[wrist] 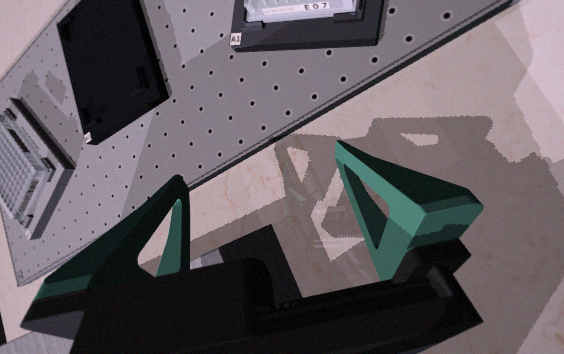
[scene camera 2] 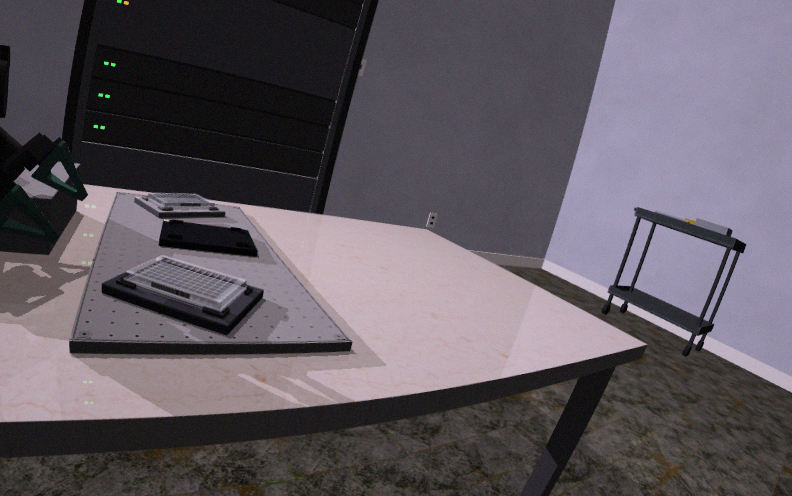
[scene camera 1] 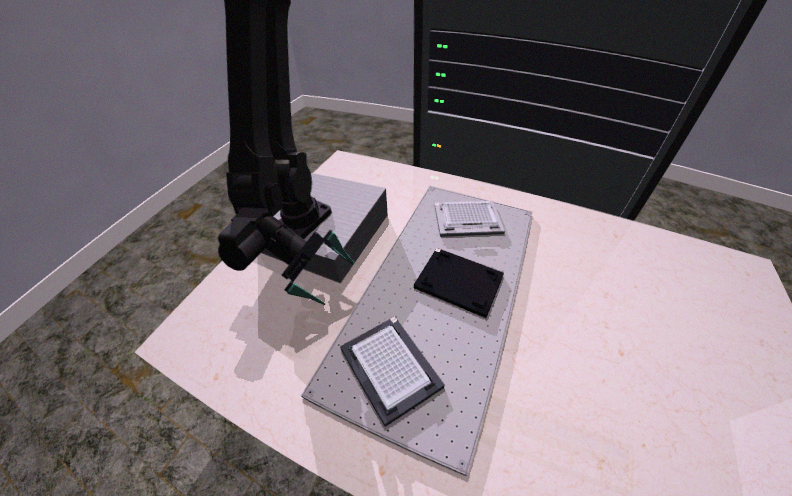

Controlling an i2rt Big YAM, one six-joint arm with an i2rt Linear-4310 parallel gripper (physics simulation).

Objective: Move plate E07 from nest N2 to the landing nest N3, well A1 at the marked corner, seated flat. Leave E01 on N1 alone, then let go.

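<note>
A clear well plate marked E07 (scene camera 1: 390,365) (scene camera 2: 187,282) (wrist: 305,12) lies in the near dark grey nest (scene camera 1: 365,382) (scene camera 2: 175,312) (wrist: 305,42) and looks flat. An A1 tag (wrist: 236,39) marks one nest corner; the plate's own A1 well cannot be read. The middle black nest (scene camera 1: 458,283) (scene camera 2: 207,238) (wrist: 112,70) holds no plate. Another plate (scene camera 1: 468,213) (scene camera 2: 180,200) (wrist: 17,160) sits on the far light grey nest (scene camera 1: 472,233) (scene camera 2: 187,213). Nest names are not legible. My gripper (scene camera 1: 339,283) (scene camera 2: 70,218) (wrist: 259,164) is open and empty, beside the board, apart from all plates.
The nests stand on a perforated board (scene camera 1: 461,344) (scene camera 2: 140,327) (wrist: 250,102) on the pale table (scene camera 1: 613,327) (scene camera 2: 379,292). The arm's grey base block (scene camera 1: 362,233) is left of the board. A dark cabinet (scene camera 1: 526,169) stands behind the table; a cart (scene camera 2: 683,224) stands farther right.
</note>
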